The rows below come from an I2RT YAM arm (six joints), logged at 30 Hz.
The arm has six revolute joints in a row. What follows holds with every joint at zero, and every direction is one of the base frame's. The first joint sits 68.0 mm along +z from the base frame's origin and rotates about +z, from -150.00 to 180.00 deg. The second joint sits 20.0 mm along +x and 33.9 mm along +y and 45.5 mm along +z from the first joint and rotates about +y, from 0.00 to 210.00 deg. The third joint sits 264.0 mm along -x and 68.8 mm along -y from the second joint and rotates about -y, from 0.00 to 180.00 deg. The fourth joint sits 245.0 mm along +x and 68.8 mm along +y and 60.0 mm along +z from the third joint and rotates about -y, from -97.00 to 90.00 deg. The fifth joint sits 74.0 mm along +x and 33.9 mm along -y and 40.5 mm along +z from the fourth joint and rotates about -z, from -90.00 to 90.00 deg. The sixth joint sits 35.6 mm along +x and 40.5 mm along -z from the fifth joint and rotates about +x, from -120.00 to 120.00 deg. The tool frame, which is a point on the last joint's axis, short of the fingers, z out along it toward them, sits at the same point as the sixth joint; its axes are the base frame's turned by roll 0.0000, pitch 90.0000 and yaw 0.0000 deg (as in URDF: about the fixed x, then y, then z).
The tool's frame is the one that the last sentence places.
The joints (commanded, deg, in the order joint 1, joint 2, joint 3, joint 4, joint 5, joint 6), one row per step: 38.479 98.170 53.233 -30.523 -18.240 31.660; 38.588 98.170 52.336 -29.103 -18.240 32.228; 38.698 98.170 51.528 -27.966 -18.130 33.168; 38.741 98.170 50.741 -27.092 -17.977 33.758; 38.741 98.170 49.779 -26.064 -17.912 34.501; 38.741 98.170 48.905 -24.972 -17.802 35.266; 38.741 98.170 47.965 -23.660 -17.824 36.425; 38.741 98.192 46.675 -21.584 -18.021 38.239; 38.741 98.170 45.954 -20.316 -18.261 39.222; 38.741 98.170 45.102 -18.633 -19.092 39.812; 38.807 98.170 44.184 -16.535 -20.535 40.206; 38.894 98.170 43.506 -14.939 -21.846 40.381; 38.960 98.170 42.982 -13.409 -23.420 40.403; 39.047 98.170 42.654 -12.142 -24.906 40.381
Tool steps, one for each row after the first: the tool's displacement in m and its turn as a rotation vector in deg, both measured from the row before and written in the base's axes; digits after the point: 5 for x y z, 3 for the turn. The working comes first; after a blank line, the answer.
Tool pose at each row, in the base's axes (x y z in m, rotation vector in deg; the steps are taken from these numbers as rounded here): 0.22823 0.19564 0.13988 -13.983 174.447 35.814; 0.22698 0.19537 0.13677 -13.385 174.116 36.218; 0.22562 0.19494 0.13391 -12.171 174.054 36.368; 0.22418 0.19395 0.13103 -11.329 174.100 36.268; 0.22245 0.19251 0.12755 -10.206 174.228 36.277; 0.22108 0.19133 0.12449 -9.067 174.192 36.340; 0.21970 0.19024 0.12134 -7.394 174.147 36.720; 0.21805 0.18907 0.11716 -4.860 173.932 37.673; 0.21719 0.18856 0.11512 -3.559 173.703 38.485; 0.21617 0.18837 0.11283 -3.074 173.334 40.229; 0.21496 0.18890 0.11073 -3.262 172.788 43.004; 0.21387 0.18955 0.10933 -3.746 172.377 45.384; 0.21316 0.19056 0.10861 -4.566 171.884 48.139; 0.21274 0.19187 0.10853 -5.476 171.383 50.717

-0.00125 -0.00027 -0.00311 0.323 -0.184 -0.413; -0.00136 -0.00043 -0.00286 0.122 0.052 -0.781; -0.00144 -0.00099 -0.00288 -0.058 0.077 -0.538; -0.00173 -0.00144 -0.00348 -0.003 0.206 -0.698; -0.00137 -0.00118 -0.00306 0.060 0.070 -0.731; -0.00138 -0.00109 -0.00315 0.264 0.189 -1.055; -0.00165 -0.00117 -0.00418 0.659 0.264 -1.598; -0.00086 -0.00051 -0.00204 0.558 0.111 -0.822; -0.00102 -0.00019 -0.00229 1.152 0.102 -0.276; -0.00121 0.00053 -0.00210 1.814 0.114 0.183; -0.00109 0.00065 -0.00140 1.539 0.142 0.380; -0.00071 0.00101 -0.00072 1.776 0.153 0.609; -0.00042 0.00131 -0.00008 1.663 0.127 0.659
